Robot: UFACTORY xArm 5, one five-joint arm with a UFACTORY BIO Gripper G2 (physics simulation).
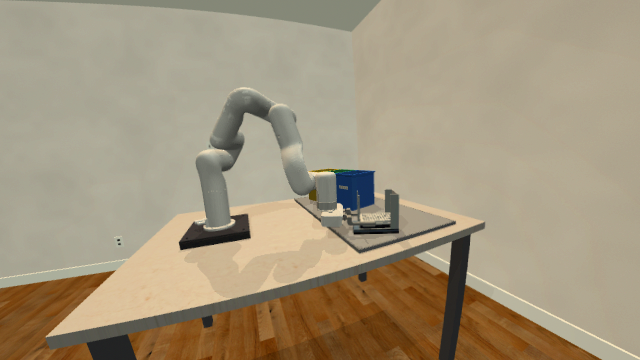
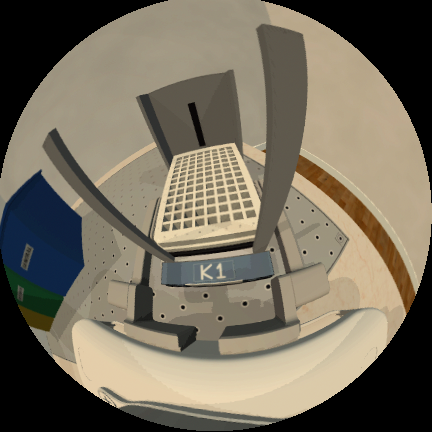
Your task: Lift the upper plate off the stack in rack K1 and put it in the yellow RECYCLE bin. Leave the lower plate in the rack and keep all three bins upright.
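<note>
Slotted back wall (image 2: 209,92) visible, white gridded plate (image 2: 209,200) likewise. Blue bin (image 1: 348,183) there too. My gripper (image 2: 206,193) visible.
</note>
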